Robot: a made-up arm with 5 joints.
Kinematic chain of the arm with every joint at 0, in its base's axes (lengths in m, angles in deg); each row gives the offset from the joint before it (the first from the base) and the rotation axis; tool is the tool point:
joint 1: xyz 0 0 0.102 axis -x
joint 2: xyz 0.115 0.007 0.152 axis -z
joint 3: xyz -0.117 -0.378 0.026 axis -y
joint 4: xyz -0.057 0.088 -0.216 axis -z
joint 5: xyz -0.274 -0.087 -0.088 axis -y
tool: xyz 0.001 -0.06 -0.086
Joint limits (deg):
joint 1: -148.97..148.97
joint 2: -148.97..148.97
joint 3: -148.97..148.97
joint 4: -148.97..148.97
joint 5: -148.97..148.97
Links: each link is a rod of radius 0.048 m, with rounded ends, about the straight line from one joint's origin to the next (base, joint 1, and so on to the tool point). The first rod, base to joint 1, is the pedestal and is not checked.
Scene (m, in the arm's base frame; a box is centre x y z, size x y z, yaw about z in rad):
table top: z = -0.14
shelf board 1: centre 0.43 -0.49 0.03 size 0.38 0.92 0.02 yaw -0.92
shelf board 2: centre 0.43 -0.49 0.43 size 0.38 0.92 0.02 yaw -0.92
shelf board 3: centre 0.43 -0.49 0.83 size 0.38 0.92 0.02 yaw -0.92
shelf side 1: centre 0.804 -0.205 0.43 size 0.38 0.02 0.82 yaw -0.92
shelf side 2: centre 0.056 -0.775 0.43 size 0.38 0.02 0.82 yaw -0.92
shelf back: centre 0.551 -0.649 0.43 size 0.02 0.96 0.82 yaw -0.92
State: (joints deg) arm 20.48 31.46 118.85 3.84 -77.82
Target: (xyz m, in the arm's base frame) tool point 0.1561 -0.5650 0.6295
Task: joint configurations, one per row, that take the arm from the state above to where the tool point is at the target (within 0.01 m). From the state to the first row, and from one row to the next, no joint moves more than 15 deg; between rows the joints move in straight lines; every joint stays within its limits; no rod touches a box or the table.
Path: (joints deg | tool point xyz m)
1: 29.09 45.06 115.75 16.79 -84.29 | 0.1366 -0.4587 0.2595
2: 37.70 58.66 112.66 29.74 -90.76 | 0.0845 -0.3877 0.2585
3: 46.31 72.27 109.56 42.69 -97.23 | 0.0597 -0.3126 0.2553
4: 44.99 66.13 114.41 30.43 -92.52 | 0.0382 -0.3526 0.3132
5: 43.67 59.99 119.26 18.16 -87.81 | 0.0248 -0.3821 0.3847
6: 42.36 53.86 124.11 5.90 -83.10 | 0.0195 -0.3990 0.4648
7: 41.04 47.72 128.96 -6.36 -78.39 | 0.0206 -0.4024 0.5481
8: 39.73 41.59 133.80 -18.63 -73.68 | 0.0246 -0.3924 0.6295
9: 26.91 28.30 141.39 -33.19 -69.80 | 0.0960 -0.4776 0.6462
10: 14.10 15.01 148.97 -47.75 -65.93 | 0.1561 -0.5650 0.6295

